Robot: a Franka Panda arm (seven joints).
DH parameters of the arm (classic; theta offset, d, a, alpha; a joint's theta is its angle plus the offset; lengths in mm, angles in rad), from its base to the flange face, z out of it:
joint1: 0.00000 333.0 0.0 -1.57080
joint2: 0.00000 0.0 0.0 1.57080
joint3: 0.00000 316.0 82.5 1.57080
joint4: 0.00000 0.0 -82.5 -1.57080
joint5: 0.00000 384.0 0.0 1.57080
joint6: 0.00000 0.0 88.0 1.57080
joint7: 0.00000 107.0 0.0 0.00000
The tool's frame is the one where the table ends.
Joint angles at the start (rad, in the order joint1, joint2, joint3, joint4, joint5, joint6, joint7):
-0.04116 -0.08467 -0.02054 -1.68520 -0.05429 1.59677 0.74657
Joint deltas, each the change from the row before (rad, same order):
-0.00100 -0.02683 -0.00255 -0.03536 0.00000 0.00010 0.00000
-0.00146 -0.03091 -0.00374 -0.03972 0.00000 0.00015 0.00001
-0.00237 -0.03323 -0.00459 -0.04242 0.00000 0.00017 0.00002
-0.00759 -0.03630 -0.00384 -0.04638 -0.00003 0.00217 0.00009
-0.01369 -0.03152 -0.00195 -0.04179 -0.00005 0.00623 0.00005
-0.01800 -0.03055 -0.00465 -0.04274 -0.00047 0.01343 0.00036
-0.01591 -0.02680 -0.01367 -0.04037 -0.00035 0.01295 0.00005
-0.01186 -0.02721 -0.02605 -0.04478 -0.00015 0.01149 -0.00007
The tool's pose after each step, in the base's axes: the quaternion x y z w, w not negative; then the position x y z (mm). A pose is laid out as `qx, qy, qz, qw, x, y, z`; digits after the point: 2 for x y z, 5 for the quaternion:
0.91880, -0.39384, 0.00288, 0.02639, 518.89, -40.25, 616.03
0.91783, -0.39604, -0.00149, 0.02725, 508.32, -42.49, 613.14
0.91651, -0.39900, -0.00613, 0.02794, 496.81, -45.51, 609.83
0.91429, -0.40393, -0.01035, 0.02828, 484.18, -50.47, 605.94
0.91124, -0.41071, -0.01274, 0.02812, 473.21, -57.19, 601.86
0.90675, -0.42062, -0.01278, 0.02688, 462.62, -67.08, 597.14
0.90084, -0.43322, -0.01425, 0.02451, 452.27, -80.27, 591.37
0.89316, -0.44886, -0.01921, 0.02048, 440.10, -97.11, 583.11

